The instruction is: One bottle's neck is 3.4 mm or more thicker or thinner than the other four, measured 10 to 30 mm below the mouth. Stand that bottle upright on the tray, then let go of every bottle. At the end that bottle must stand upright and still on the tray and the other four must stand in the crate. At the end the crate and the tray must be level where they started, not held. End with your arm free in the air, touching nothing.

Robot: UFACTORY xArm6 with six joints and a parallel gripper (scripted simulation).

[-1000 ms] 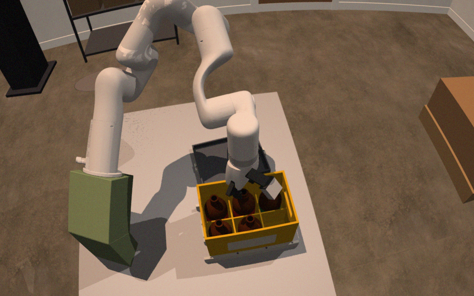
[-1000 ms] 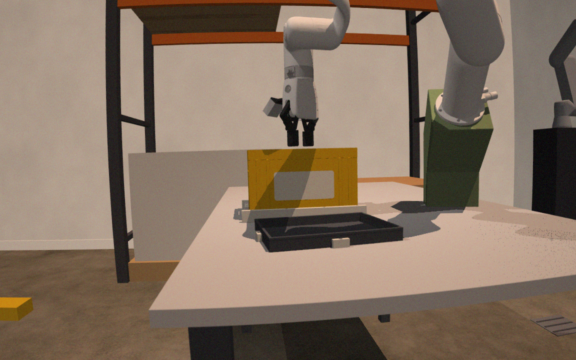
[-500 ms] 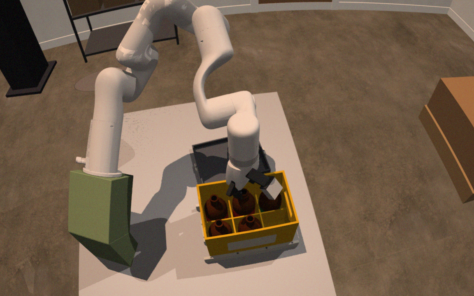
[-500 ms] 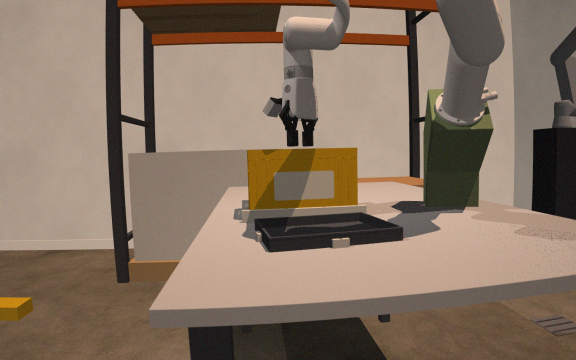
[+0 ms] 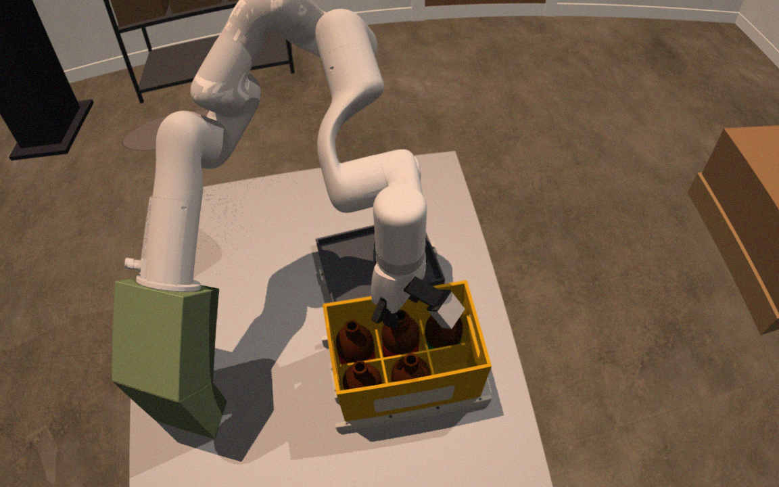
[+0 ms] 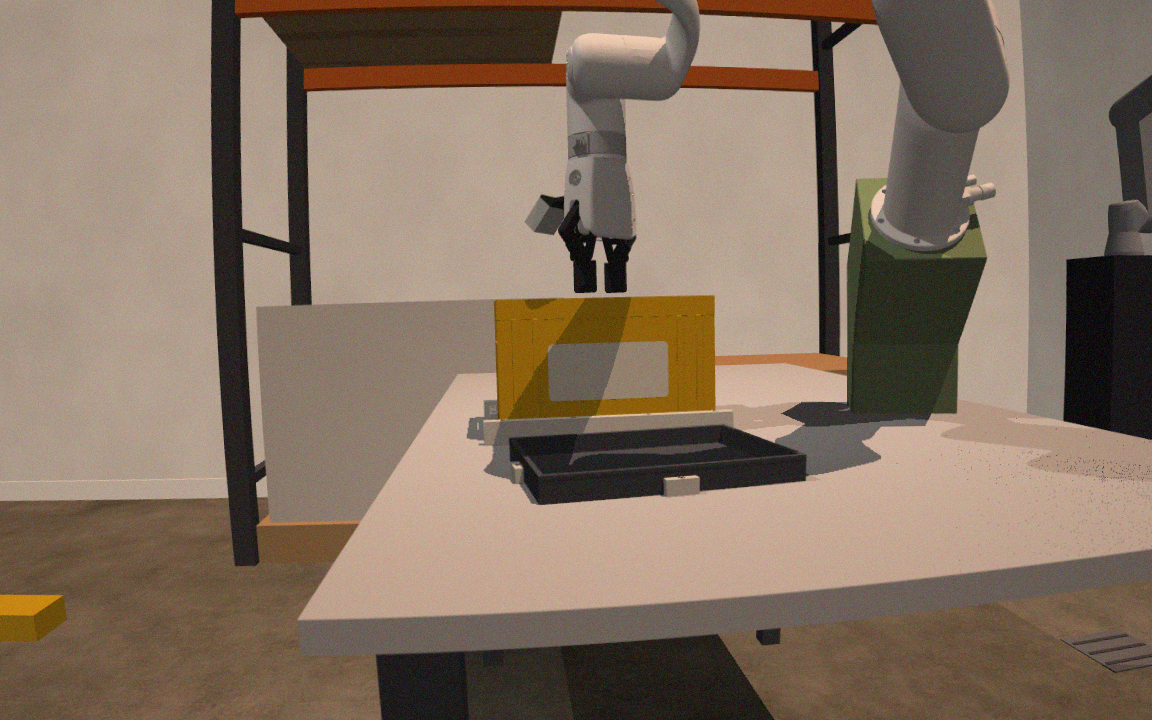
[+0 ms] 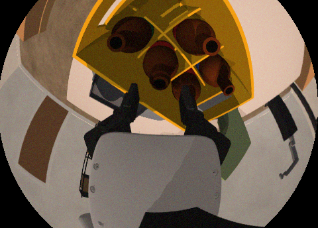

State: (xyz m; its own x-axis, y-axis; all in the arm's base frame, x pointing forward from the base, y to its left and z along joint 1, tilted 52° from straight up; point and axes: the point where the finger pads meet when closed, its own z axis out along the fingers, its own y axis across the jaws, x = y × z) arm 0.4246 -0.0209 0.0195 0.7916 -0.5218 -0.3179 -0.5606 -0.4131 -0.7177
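My hand is 11 cm above the glass bottle. Round my hand: yellow crate (1 cm ahead, 5 cm to the right, 11 cm below); dark tray (5 cm behind, 23 cm to the left, 19 cm below).
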